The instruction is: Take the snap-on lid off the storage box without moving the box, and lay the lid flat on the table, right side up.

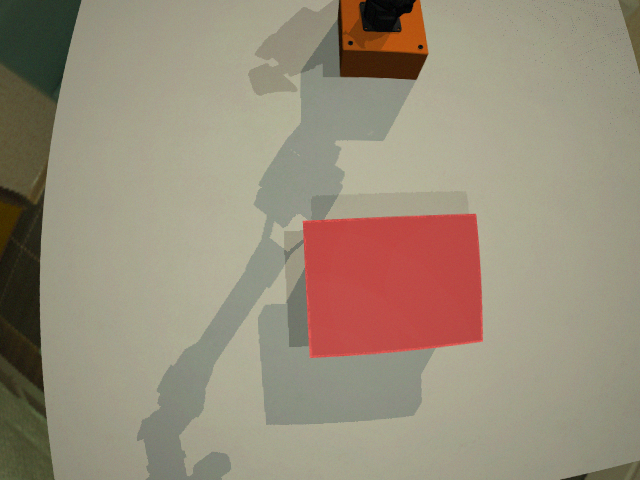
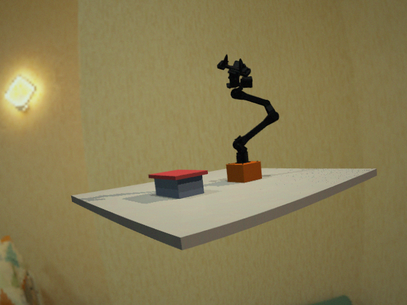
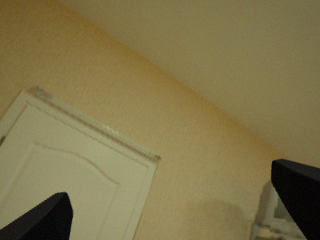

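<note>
The red lid lies 35 cm ahead of my gripper tip, 13 cm to the right of it and 58 cm below it. Round my gripper tip: grey-blue storage box (35 cm ahead, 13 cm to the right, 63 cm below).
</note>
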